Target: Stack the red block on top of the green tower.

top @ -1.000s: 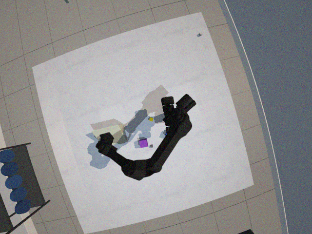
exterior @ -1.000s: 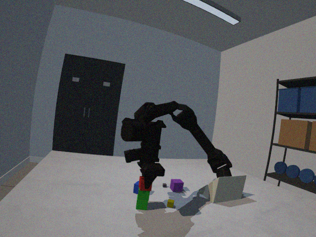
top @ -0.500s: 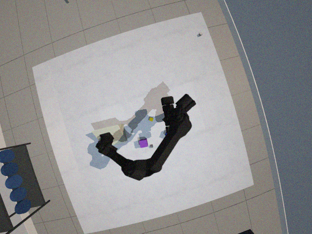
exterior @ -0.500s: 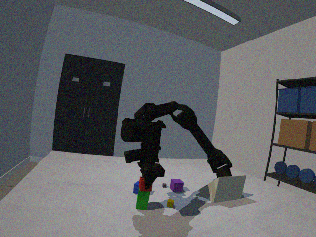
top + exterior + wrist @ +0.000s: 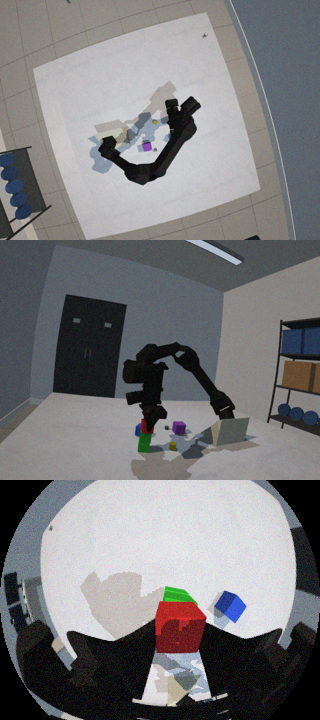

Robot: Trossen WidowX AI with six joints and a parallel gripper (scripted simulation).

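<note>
The red block is 10 mm above my gripper tip. From my gripper tip the other things lie so: purple cube: 190 mm behind, 130 mm to the right, 60 mm below; yellow cube: 100 mm behind, 70 mm below.
</note>
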